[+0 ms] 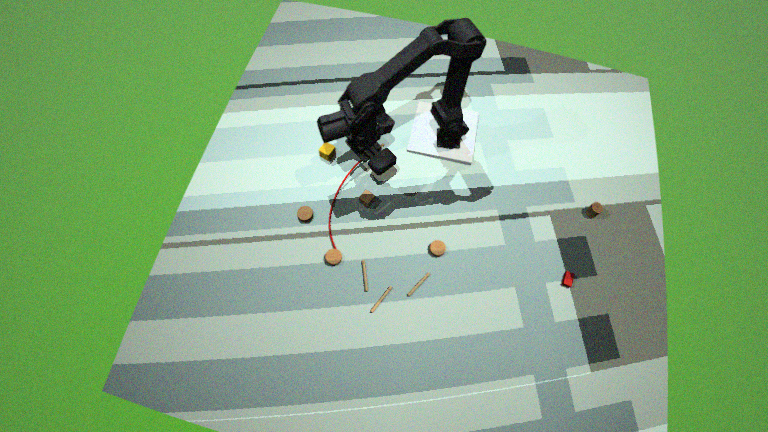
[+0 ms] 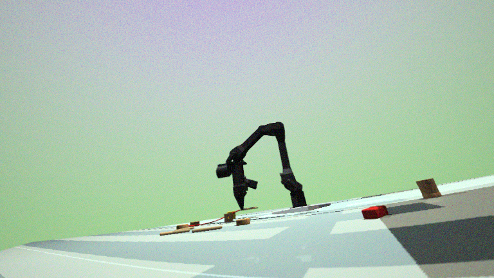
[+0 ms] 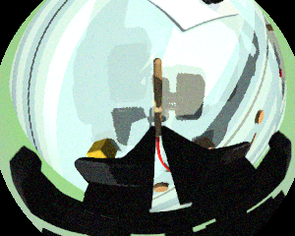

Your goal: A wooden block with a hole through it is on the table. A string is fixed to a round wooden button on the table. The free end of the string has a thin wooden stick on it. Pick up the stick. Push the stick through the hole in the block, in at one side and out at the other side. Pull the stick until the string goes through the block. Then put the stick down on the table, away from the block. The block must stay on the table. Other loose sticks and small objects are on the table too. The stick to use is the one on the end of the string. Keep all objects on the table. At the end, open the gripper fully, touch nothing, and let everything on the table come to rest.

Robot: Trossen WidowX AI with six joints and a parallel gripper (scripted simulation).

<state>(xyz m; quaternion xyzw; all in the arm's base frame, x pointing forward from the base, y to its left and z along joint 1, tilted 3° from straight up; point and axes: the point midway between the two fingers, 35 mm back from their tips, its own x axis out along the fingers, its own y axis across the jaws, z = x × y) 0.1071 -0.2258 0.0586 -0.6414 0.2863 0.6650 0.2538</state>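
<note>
Right now the yellow cube is 2 cm behind my gripper tip, 10 cm to the right of it and 2 cm below it. Round my gripper tip: round wooden button: 26 cm ahead, 5 cm to the right, 3 cm below; then thin wooden stick: 1 cm behind, 1 cm to the left; then wooden block: 10 cm ahead, 2 cm to the left, 2 cm below.
</note>
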